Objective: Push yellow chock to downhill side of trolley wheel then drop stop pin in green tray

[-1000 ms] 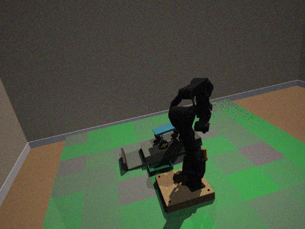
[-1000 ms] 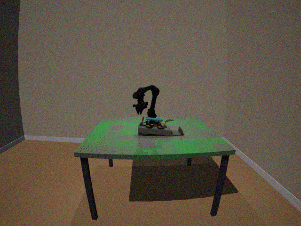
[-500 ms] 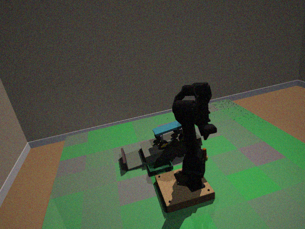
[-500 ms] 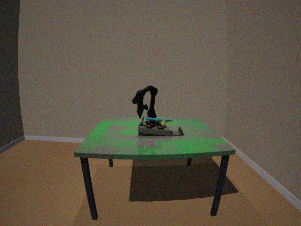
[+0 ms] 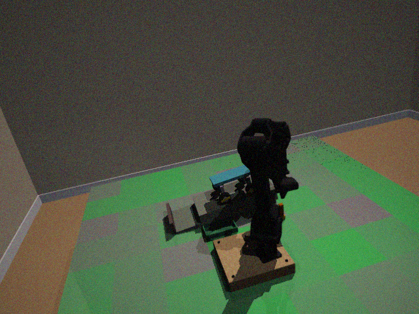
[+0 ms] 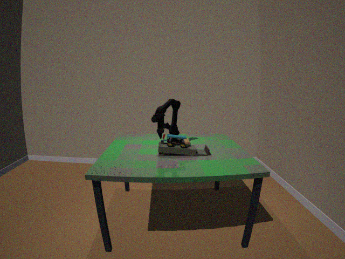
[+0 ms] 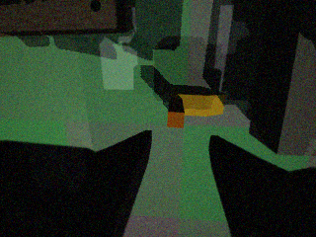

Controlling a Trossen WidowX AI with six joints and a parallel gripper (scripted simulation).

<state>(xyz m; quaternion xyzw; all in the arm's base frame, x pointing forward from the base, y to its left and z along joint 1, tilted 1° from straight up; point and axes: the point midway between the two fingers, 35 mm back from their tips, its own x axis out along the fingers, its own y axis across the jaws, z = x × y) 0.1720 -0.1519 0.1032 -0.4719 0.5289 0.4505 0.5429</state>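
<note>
The yellow chock lies 8 cm below my gripper tip and 2 cm ahead of it. From my gripper tip the other things lie so: red-headed stop pin (13 cm ahead, 3 cm above, 1 cm to the left); then trolley (16 cm ahead, 11 cm to the left, 1 cm above); then grey ramp (16 cm ahead, 12 cm to the left, 5 cm below).
</note>
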